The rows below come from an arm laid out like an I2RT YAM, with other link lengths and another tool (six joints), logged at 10 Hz.
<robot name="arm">
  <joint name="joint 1" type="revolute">
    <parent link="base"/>
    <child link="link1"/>
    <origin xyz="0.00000 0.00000 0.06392" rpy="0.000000 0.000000 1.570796"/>
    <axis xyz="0 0 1"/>
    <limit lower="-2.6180" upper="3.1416"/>
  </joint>
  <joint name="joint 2" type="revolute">
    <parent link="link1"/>
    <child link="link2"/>
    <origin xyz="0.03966 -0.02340 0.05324" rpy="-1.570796 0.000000 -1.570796"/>
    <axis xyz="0 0 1"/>
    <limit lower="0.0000" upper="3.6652"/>
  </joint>
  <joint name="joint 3" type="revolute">
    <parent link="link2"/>
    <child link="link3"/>
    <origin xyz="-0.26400 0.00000 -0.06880" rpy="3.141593 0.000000 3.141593"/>
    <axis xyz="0 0 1"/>
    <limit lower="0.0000" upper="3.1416"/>
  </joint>
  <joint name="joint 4" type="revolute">
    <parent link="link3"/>
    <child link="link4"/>
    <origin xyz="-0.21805 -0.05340 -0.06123" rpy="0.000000 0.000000 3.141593"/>
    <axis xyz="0 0 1"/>
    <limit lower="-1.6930" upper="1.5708"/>
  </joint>
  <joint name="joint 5" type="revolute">
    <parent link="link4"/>
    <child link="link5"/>
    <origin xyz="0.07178 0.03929 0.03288" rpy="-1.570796 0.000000 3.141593"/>
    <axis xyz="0 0 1"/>
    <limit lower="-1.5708" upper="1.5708"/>
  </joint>
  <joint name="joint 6" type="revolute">
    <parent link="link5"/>
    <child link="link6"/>
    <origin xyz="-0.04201 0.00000 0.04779" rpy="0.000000 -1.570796 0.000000"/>
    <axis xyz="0 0 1"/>
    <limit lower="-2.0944" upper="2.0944"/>
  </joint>
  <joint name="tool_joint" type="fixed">
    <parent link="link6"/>
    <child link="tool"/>
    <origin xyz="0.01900 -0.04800 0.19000" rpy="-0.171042 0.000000 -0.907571"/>
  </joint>
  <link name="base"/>
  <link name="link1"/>
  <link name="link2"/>
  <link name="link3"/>
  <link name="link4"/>
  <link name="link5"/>
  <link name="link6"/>
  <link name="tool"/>
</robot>
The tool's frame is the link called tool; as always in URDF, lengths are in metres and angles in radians.
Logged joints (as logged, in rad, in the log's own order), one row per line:
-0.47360, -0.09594, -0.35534, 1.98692, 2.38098, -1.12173
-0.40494, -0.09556, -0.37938, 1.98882, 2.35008, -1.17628
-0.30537, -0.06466, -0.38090, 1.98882, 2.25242, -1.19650
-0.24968, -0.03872, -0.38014, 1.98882, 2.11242, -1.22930
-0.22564, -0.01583, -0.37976, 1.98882, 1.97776, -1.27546
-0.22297, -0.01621, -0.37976, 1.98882, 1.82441, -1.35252
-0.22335, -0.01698, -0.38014, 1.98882, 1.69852, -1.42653
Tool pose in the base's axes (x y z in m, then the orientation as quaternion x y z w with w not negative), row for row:
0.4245, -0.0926, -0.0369, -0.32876, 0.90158, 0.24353, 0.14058
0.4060, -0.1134, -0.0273, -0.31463, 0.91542, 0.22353, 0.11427
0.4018, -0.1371, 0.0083, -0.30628, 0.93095, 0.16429, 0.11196
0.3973, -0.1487, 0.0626, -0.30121, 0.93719, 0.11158, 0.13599
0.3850, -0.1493, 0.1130, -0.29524, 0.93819, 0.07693, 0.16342
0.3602, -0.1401, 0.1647, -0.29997, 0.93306, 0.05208, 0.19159
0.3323, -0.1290, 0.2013, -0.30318, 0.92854, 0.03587, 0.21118
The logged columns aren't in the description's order. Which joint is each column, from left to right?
Columns, left to right: joint 5, joint 6, joint 1, joint 3, joint 2, joint 4.
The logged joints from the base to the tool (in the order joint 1, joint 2, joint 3, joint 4, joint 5, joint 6), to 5 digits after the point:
-0.35534, 2.38098, 1.98692, -1.12173, -0.47360, -0.09594
-0.37938, 2.35008, 1.98882, -1.17628, -0.40494, -0.09556
-0.38090, 2.25242, 1.98882, -1.19650, -0.30537, -0.06466
-0.38014, 2.11242, 1.98882, -1.22930, -0.24968, -0.03872
-0.37976, 1.97776, 1.98882, -1.27546, -0.22564, -0.01583
-0.37976, 1.82441, 1.98882, -1.35252, -0.22297, -0.01621
-0.38014, 1.69852, 1.98882, -1.42653, -0.22335, -0.01698

